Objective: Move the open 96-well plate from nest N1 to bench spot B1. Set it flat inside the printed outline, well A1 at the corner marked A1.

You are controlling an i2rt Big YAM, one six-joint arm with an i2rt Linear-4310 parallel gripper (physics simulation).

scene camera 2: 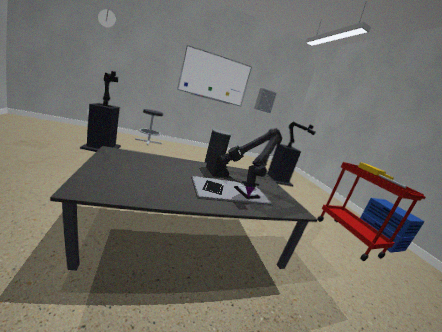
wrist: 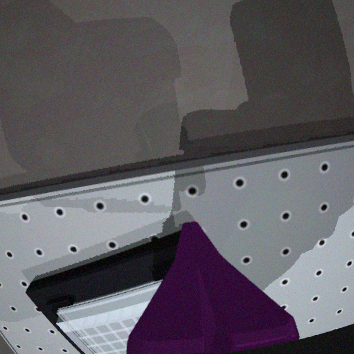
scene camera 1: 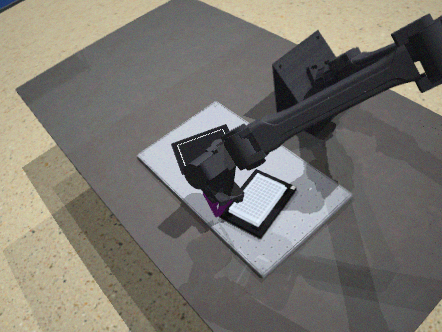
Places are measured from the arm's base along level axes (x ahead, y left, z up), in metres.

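Pixels of known places: gripper, fingertip midpoint: (scene camera 2: 248,197) (wrist: 189,230) (scene camera 1: 217,215); arm's base at its link origin: (scene camera 2: 221,161) (scene camera 1: 324,83).
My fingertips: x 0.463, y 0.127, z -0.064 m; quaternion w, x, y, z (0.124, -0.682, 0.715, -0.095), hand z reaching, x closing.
For each thing: its top centre in the pictures, then the offset to it from my fingertips. "spot": a spot on its surface instead. Level surfaces: height alone.
- white 96-well plate at its top centre: (scene camera 1: 257,197) dz +0.011, dx -0.102, dy +0.025 m
- black nest at its top centre: (scene camera 1: 257,199) (scene camera 2: 247,190) dz +0.003, dx -0.101, dy +0.025 m
- Bench spot B1 at a spot on its surface: (scene camera 1: 200,138) spot: dz -0.013, dx -0.112, dy -0.261 m
- grey table at its surface level: dz -0.028 m
The white 96-well plate (scene camera 1: 258,198) (wrist: 100,328) lies flat in the black nest (scene camera 1: 256,231) (wrist: 95,268) on the perforated grey board (scene camera 1: 308,214) (scene camera 2: 200,192) (wrist: 281,197). My gripper (scene camera 1: 217,207) (scene camera 2: 250,190) (wrist: 189,230) has purple fingers pressed together with nothing between them. It stands low at the near-left short end of the plate, over the nest's rim. Bench spot B1 (scene camera 1: 200,138) (scene camera 2: 213,187) is a black patch with a white printed outline on the board's far-left part. The wrist partly hides it in scene camera 1.
The arm's dark base block (scene camera 1: 295,72) (scene camera 2: 218,148) stands on the grey table (scene camera 1: 137,82) behind the board. A red cart (scene camera 2: 353,219) stands off to the right of the table. Two black pedestals and a stool stand on the floor behind.
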